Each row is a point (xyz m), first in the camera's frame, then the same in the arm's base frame.
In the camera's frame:
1: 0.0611 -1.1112 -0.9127
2: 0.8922 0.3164 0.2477
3: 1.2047 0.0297 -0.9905
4: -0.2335 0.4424 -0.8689
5: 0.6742 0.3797 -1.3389
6: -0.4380 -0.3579 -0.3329
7: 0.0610 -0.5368 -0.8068
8: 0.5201 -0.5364 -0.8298
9: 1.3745 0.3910 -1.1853
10: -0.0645 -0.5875 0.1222
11: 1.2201 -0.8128 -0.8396
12: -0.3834 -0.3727 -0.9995
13: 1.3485 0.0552 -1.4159
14: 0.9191 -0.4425 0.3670
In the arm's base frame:
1: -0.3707 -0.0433 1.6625
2: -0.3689 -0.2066 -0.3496
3: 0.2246 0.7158 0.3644
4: 0.7320 -0.6548 0.7072
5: 0.8204 0.3557 0.5659
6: -0.1468 -0.9105 1.0704
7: -0.0484 -0.2200 1.2085
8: -0.1303 0.1810 0.9993
9: 0.5721 0.8744 0.1377
10: -0.7000 -0.7613 0.8039
11: -0.4636 0.8409 0.8580
12: 0.2931 -0.5410 1.4132
13: 0.5061 1.0365 0.5065
14: -0.9800 -0.0749 0.0977

